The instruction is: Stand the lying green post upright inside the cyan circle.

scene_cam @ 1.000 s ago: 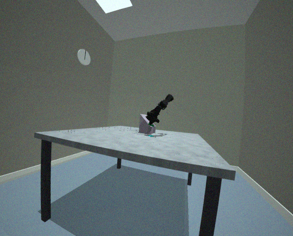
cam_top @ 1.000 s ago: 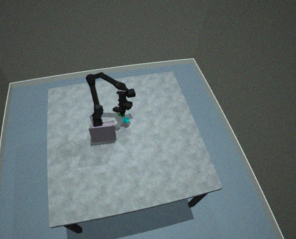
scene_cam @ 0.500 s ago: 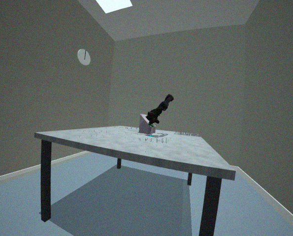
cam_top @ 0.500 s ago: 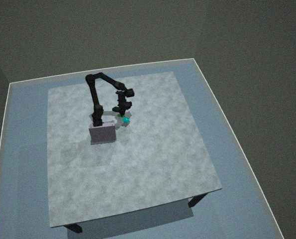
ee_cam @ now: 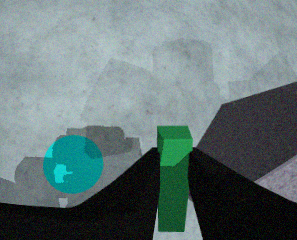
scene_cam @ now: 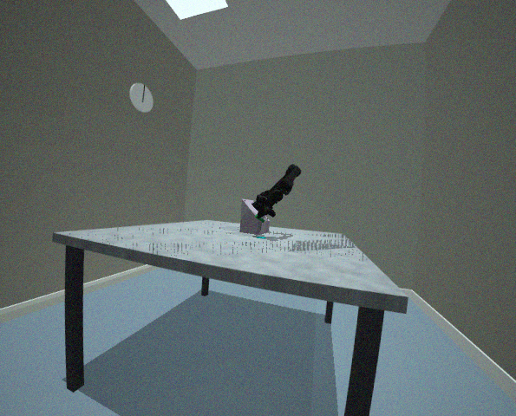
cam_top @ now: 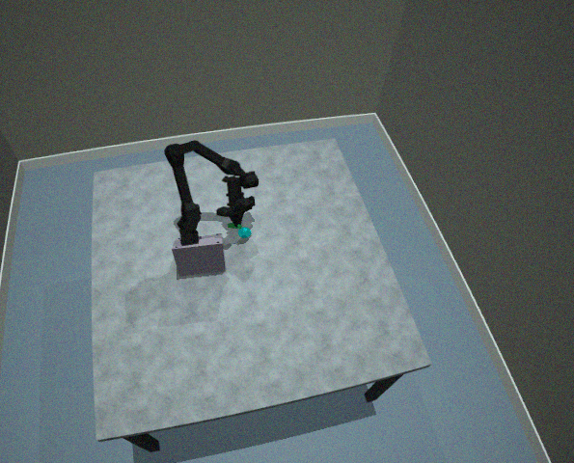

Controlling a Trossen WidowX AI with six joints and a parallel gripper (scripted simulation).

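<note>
Right now the cyan circle is 11 cm below my gripper tip, 4 cm to the left of it and 4 cm ahead of it. The rest, counted from my gripper tip: green post 1 cm to the left, 1 cm below, 1 cm behind.
</note>
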